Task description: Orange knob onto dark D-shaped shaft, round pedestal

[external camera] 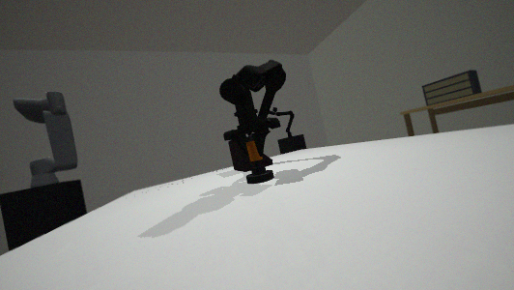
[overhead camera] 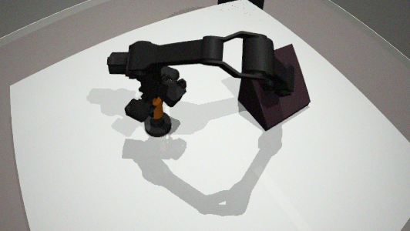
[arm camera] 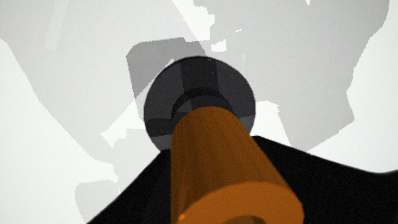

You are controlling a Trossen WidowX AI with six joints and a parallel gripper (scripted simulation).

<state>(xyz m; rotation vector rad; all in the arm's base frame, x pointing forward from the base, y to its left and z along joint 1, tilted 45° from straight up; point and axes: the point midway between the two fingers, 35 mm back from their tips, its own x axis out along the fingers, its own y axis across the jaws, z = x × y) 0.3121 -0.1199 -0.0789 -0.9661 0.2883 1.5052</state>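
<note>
The orange knob lies 20 mm above my gripper tip. Round my gripper tip: dark pedestal 40 mm below.
</note>
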